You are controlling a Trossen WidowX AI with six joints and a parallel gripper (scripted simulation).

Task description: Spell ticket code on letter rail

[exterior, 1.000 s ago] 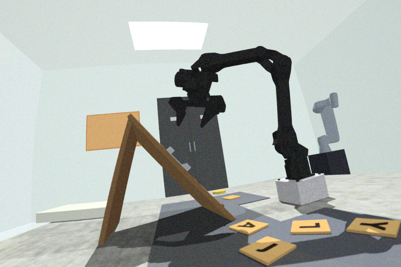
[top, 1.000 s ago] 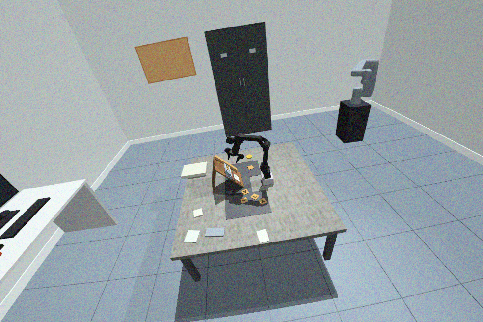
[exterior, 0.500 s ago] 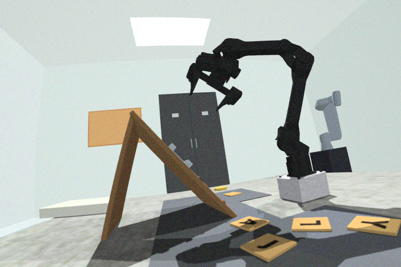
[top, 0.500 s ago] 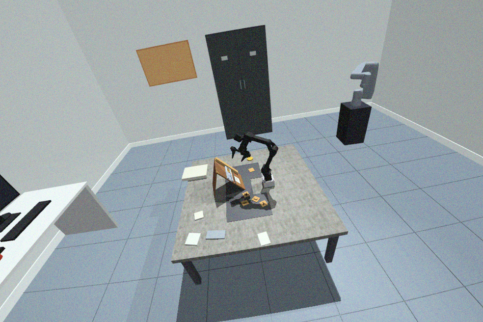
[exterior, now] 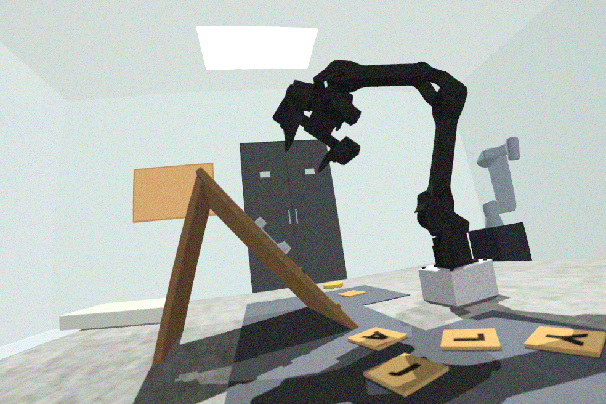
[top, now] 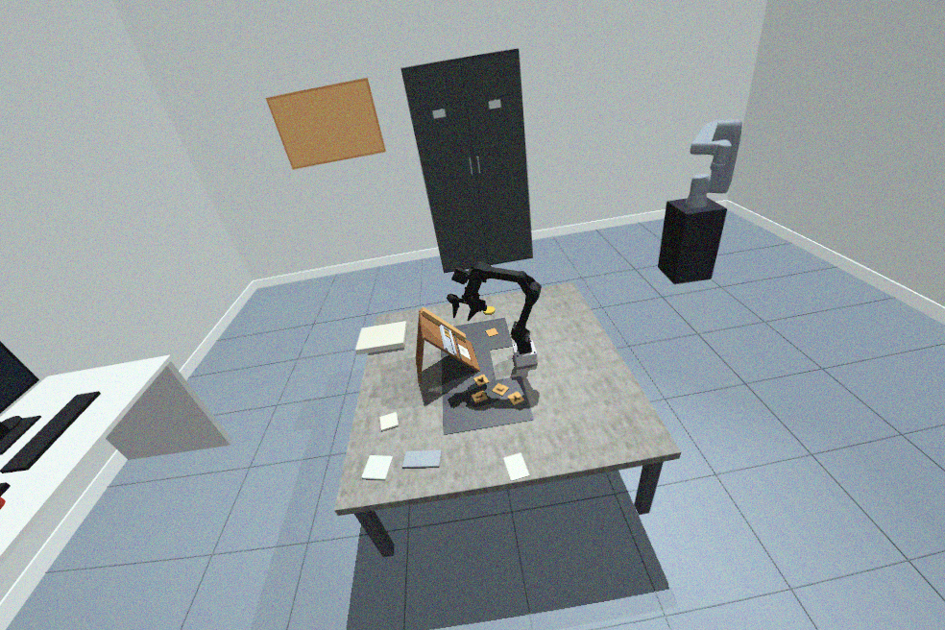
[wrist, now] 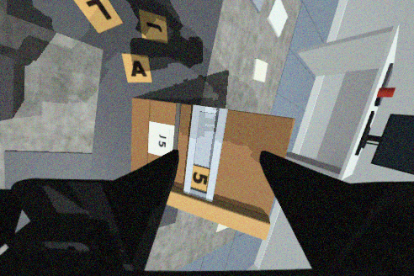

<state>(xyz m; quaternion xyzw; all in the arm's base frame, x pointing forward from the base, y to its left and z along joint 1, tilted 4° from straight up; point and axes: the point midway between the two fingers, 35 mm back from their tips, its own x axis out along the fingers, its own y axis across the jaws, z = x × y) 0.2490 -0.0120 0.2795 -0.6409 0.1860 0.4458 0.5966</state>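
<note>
Right now my gripper tip is 30 cm above the j tile, 21 cm to the right of it and 3 cm past it. The rest, counted from my gripper tip: white ticket (22 cm below, 4 cm to the right, 2 cm ahead); then dark mat (30 cm below, 8 cm behind); then orange tile marked 5 (14 cm below, 10 cm to the right, 10 cm ahead).
</note>
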